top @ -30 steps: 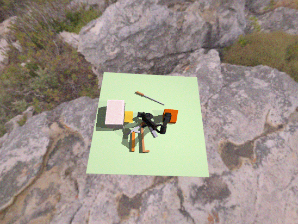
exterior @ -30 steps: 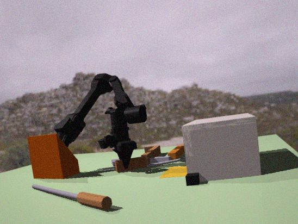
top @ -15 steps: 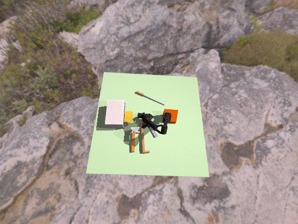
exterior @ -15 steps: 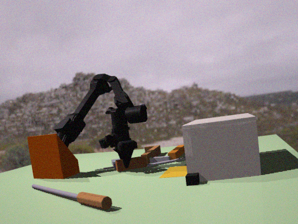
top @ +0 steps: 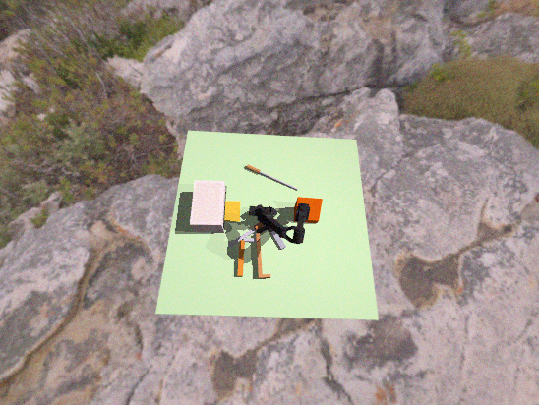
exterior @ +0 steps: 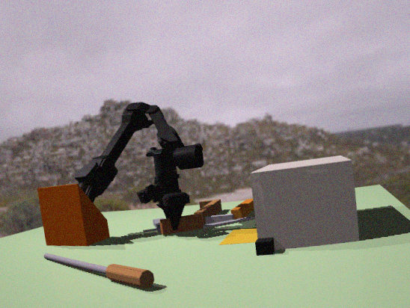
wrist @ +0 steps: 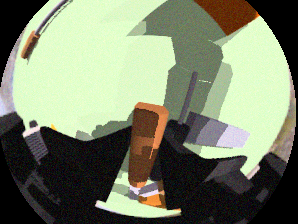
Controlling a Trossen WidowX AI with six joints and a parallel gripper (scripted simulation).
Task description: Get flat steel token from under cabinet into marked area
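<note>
My gripper tip is now 9 cm past the grey bar and 9 cm to the right of it. From my gripper tip the other things lie so: grey token: 39 cm ahead, 1 cm to the right, 1 cm below; orange bar: 12 cm ahead, 25 cm to the left.
</note>
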